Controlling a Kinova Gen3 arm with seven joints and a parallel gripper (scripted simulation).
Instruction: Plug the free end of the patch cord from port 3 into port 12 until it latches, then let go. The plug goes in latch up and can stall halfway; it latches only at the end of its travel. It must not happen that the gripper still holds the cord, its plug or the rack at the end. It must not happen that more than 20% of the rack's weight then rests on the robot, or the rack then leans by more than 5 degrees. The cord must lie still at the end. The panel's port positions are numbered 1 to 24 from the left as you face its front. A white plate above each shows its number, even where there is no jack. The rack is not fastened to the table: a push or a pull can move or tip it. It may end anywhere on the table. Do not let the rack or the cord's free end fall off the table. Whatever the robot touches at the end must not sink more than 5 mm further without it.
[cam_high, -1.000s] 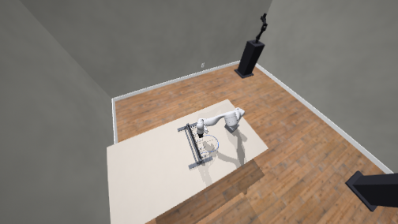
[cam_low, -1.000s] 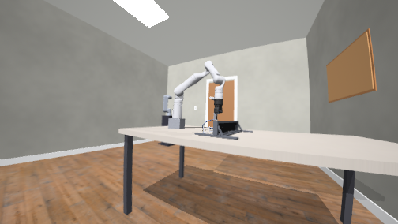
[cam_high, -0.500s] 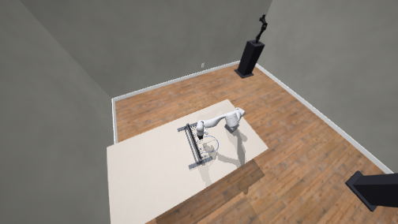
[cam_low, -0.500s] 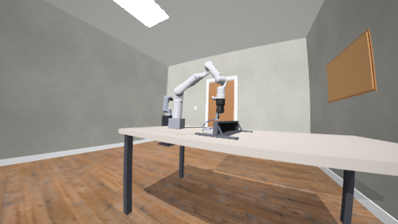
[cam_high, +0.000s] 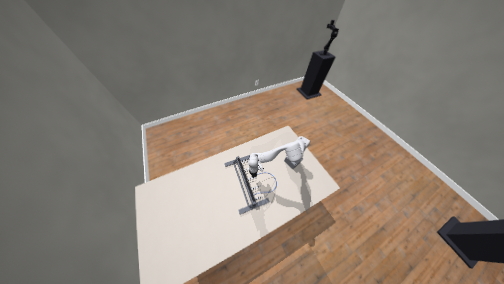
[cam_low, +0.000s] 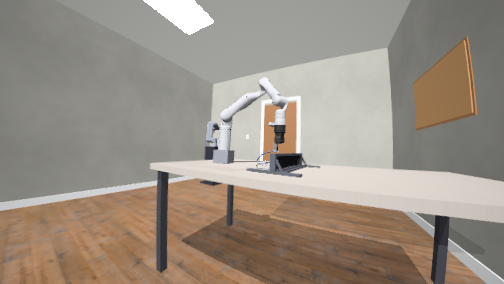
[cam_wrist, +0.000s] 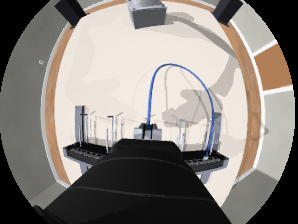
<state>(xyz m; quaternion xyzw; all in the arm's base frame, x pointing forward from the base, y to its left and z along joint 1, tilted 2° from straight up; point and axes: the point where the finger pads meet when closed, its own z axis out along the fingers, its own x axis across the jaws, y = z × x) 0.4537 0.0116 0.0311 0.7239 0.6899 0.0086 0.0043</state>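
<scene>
Right now the plug is 1 cm ahead of my hand and 1 cm below it.
</scene>
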